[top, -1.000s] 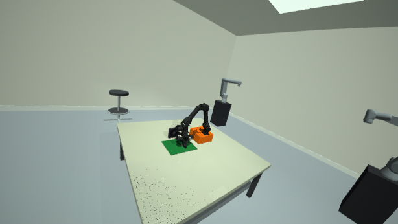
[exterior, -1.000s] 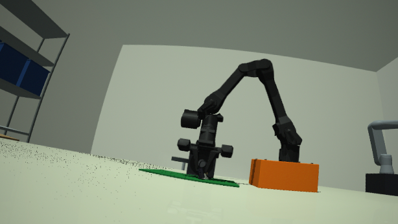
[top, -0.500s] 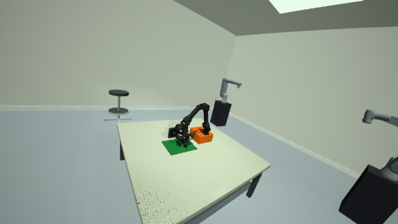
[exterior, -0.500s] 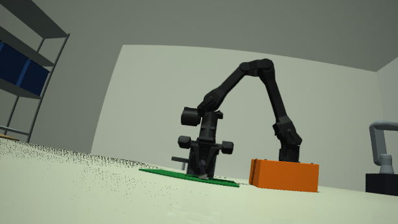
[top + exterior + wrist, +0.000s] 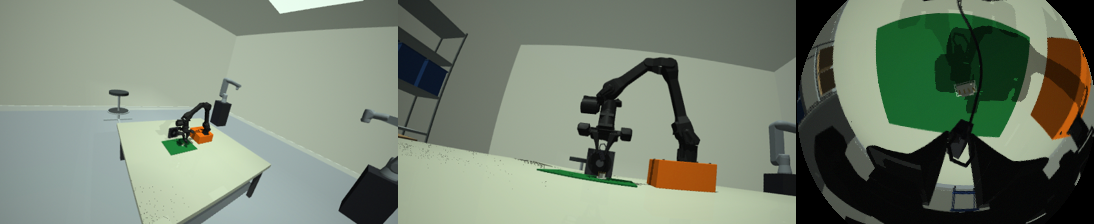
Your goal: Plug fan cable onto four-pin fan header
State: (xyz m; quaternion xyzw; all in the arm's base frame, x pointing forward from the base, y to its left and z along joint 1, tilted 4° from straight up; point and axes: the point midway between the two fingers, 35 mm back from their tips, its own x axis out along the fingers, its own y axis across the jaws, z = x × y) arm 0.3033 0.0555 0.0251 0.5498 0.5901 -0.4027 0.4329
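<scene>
The green board is 10 cm below my gripper tip, 4 cm to the right of it and 3 cm ahead of it. The rest, counted from my gripper tip: black fan (21 cm to the right, 3 cm ahead, 2 cm below); fan cable plug (1 cm to the left).
</scene>
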